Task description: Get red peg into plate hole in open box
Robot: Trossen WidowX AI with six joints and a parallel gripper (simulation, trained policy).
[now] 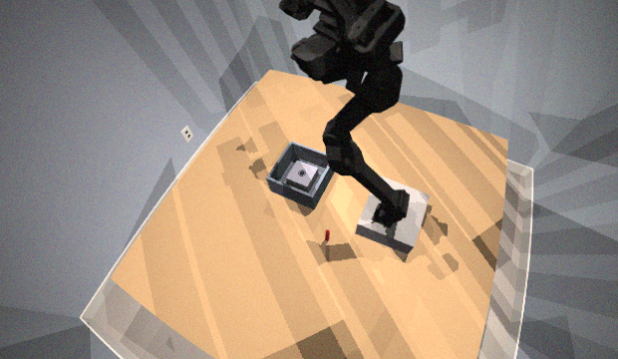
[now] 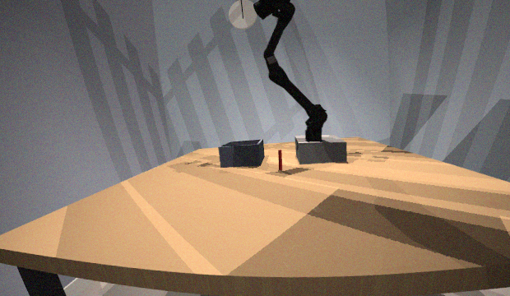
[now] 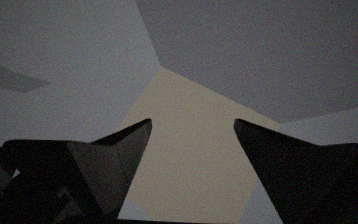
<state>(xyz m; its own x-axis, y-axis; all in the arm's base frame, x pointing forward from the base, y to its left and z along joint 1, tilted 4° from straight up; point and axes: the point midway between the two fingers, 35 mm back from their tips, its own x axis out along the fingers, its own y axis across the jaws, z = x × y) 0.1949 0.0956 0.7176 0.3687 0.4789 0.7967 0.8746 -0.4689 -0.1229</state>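
The red peg lies 80 cm below my gripper tip, 2 cm to the right of it and 2 cm behind it. The rest, counted from my gripper tip: dark box 82 cm below, 20 cm to the right, 18 cm ahead; then grey plate 80 cm below, 20 cm to the right, 18 cm ahead.
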